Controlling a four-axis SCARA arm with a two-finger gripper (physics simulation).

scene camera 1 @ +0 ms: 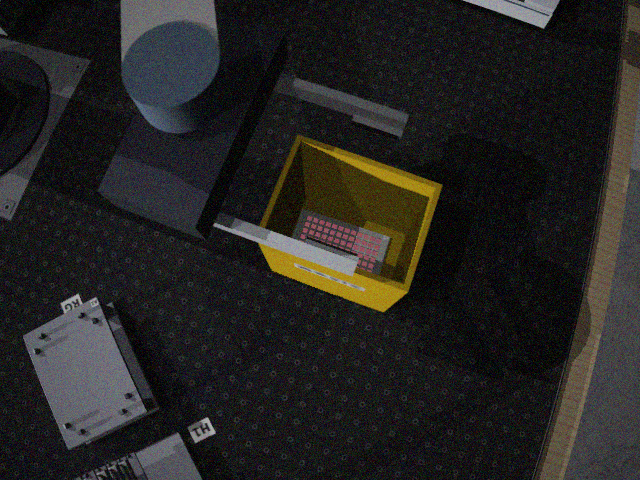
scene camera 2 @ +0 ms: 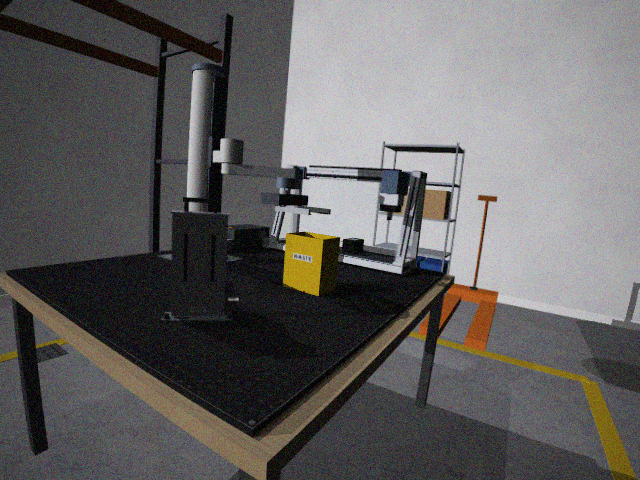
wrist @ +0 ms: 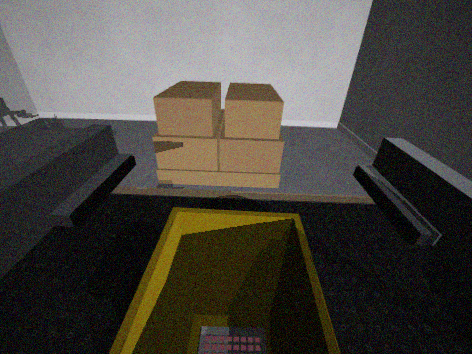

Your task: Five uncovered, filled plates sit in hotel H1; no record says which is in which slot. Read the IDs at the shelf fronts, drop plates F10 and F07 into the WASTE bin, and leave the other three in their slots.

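Places are measured from the arm's base along level axes (x ahead, y left, z up), in centimetres.
Pixels of known places: gripper, fingertip midpoint: (scene camera 1: 382,192) (scene camera 2: 320,212) (wrist: 244,150).
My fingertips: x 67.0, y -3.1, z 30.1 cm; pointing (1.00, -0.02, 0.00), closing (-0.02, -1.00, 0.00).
Observation:
Behind a point stands the place of what it marks.
The yellow WASTE bin (scene camera 1: 379,299) @[z 10.9, x 70.8, y -8.6 cm] (scene camera 2: 327,266) @[z 11.3, x 72.6, y -4.3 cm] (wrist: 155,285) @[z 20.0, x 65.8, y 2.7 cm] stands open on the dark table. A grey plate with pink-filled wells (scene camera 1: 328,229) @[z 2.9, x 61.8, y -0.5 cm] (wrist: 232,344) @[z 3.3, x 68.2, y -3.0 cm] lies inside, low in the bin; its ID is not readable. My gripper (scene camera 1: 379,195) @[z 30.1, x 67.0, y -3.1 cm] (scene camera 2: 309,210) @[z 30.1, x 67.0, y -3.1 cm] (wrist: 244,150) @[z 30.1, x 67.0, y -3.1 cm] is open and empty above the bin, its two long fingers apart on either side of the opening. Hotel H1 (scene camera 1: 168,457) @[z 2.1, x 51.9, y -36.9 cm] shows in part at the lower edge in scene camera 1, beside its H1 label (scene camera 1: 201,429) @[z 1.3, x 54.7, y -31.7 cm]. The tall dark tower (scene camera 2: 199,235) @[z 23.8, x 59.0, y -49.3 cm] in scene camera 2 appears to be the hotel. Its shelf-front IDs are not visible.
A flat pegged stand (scene camera 1: 85,372) @[z 7.3, x 38.9, y -29.7 cm] labelled RG is beside H1. The arm's blue-ended column (scene camera 1: 173,67) @[z 41.4, x 51.0, y -3.0 cm] is left of the bin. A white gantry frame (scene camera 2: 413,222) @[z 26.3, x 84.7, y 56.0 cm] stands behind the bin. The wooden table edge (scene camera 1: 589,320) @[z 0.0, x 102.6, y -0.2 cm] runs along the right. Cardboard boxes (wrist: 187,117) stand beyond the table.

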